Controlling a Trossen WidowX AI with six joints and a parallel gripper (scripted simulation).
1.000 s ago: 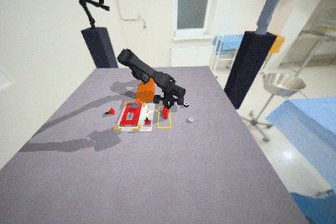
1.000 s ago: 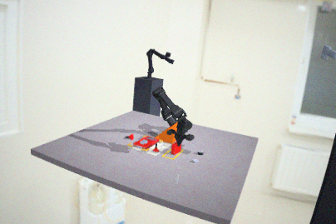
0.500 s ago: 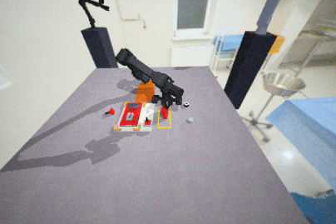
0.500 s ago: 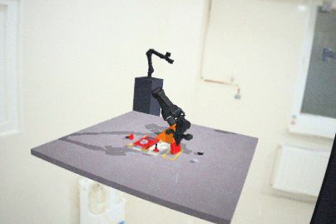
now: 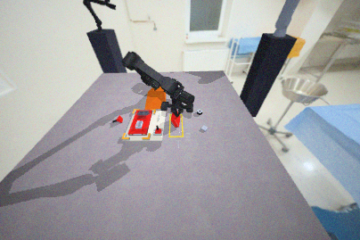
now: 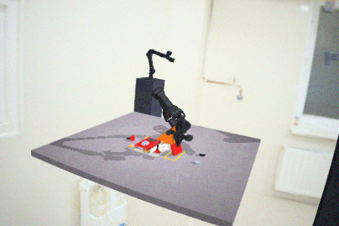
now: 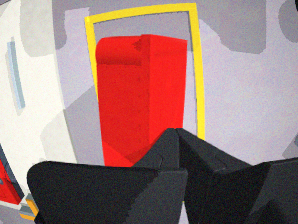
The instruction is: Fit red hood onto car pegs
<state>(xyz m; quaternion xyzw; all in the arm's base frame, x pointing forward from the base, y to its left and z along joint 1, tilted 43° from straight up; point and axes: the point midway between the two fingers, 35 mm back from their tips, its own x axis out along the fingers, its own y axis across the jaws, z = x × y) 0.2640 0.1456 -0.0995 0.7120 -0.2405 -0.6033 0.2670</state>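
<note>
The red hood lies 2 cm below my gripper tip and 1 cm to the right of it. Round my gripper tip: black-and-white wheel: 15 cm to the left, 10 cm behind, 5 cm below; then jig: 21 cm to the right, 4 cm below, 4 cm ahead.
</note>
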